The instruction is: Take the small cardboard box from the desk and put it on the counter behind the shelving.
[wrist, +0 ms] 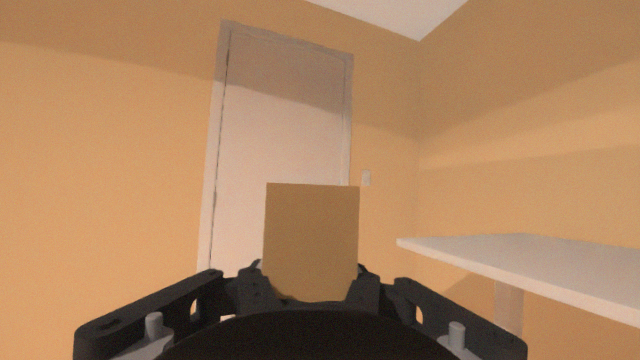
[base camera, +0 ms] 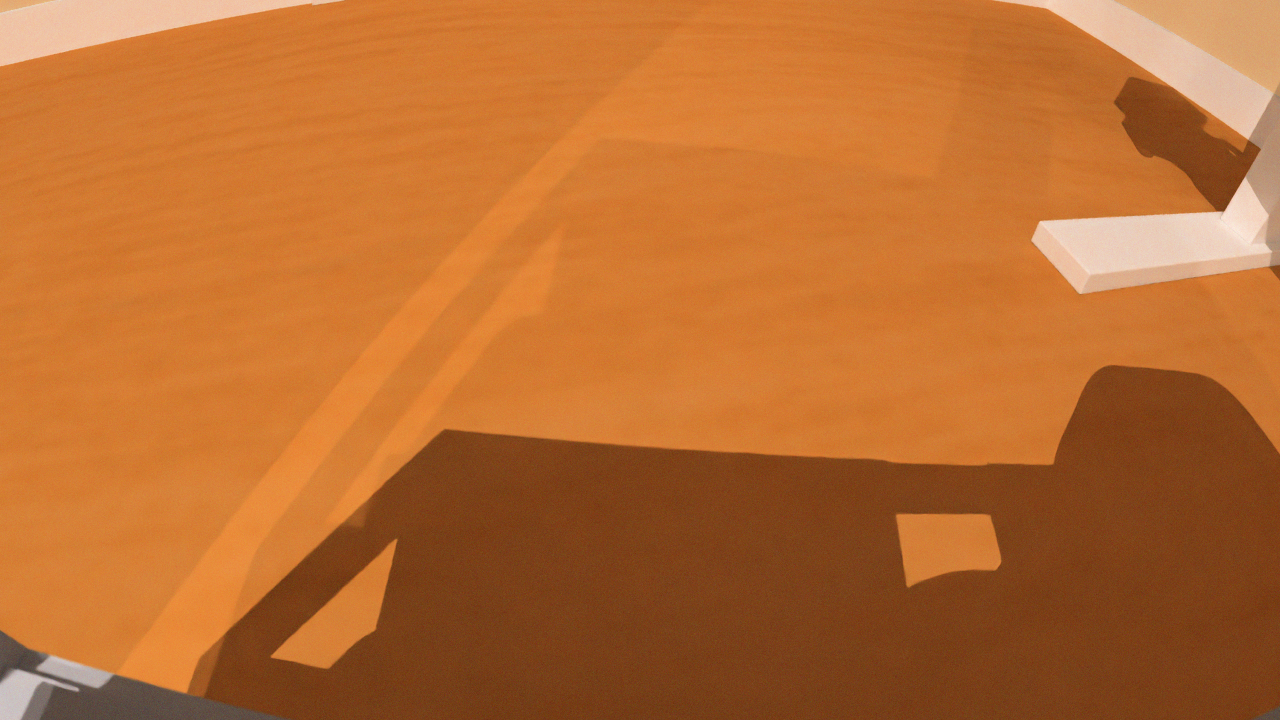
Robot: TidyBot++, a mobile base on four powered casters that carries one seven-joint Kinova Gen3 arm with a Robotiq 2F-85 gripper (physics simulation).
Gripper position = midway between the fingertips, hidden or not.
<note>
I see my gripper [wrist: 308, 268], a small cardboard box [wrist: 310, 247], a white desk [base camera: 1094, 254] and a white door [wrist: 281, 107].
The white desk is seen too in the wrist view [wrist: 590, 276]. The base camera view does not show the small cardboard box: it is out of frame.
</note>
